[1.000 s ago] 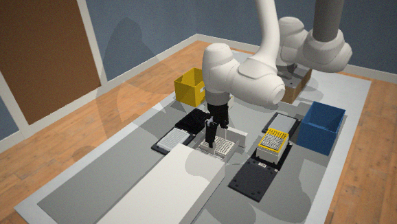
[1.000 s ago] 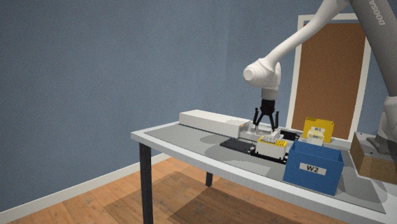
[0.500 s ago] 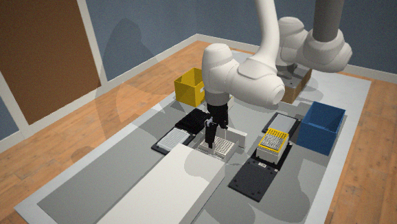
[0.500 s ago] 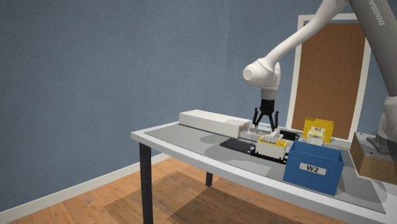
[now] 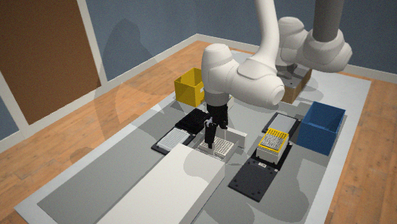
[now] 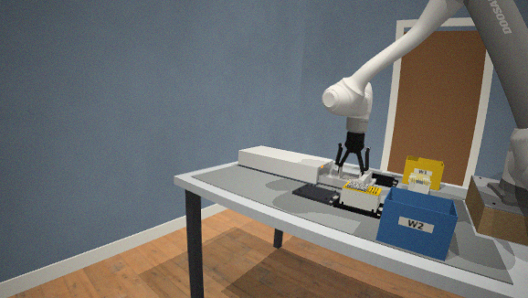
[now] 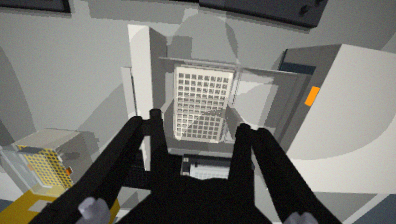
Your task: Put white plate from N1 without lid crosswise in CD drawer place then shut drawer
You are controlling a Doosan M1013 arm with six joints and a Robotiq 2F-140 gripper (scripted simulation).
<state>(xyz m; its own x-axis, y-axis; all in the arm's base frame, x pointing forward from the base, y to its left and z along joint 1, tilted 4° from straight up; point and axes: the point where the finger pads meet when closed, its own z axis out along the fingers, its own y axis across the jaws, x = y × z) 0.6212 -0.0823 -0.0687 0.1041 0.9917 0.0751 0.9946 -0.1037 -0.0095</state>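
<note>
The white plate is 20 mm below my hand. The rest, counted from my hand: drawer: 30 mm ahead, 20 mm below; then work nest N1: 90 mm ahead, 190 mm to the left, 40 mm below; then black plate: 130 mm behind, 170 mm to the right, 20 mm below.
</note>
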